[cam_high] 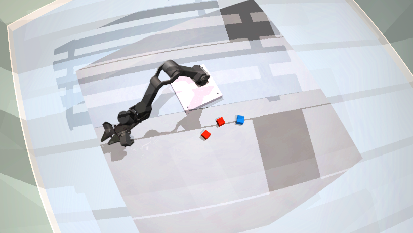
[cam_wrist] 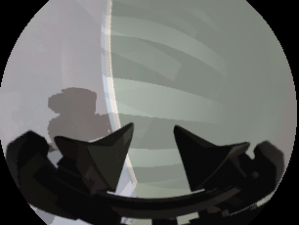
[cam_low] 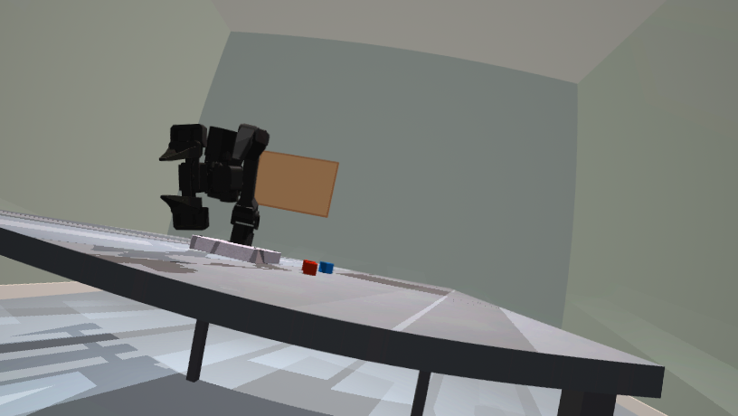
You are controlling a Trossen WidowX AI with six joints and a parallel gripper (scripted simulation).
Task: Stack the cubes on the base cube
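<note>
The red cube lies 20 cm ahead of my gripper tip, 47 cm to the left of it and 11 cm below it. From my gripper tip the other things lie so: blue cube: 23 cm ahead, 66 cm to the left, 11 cm below.
</note>
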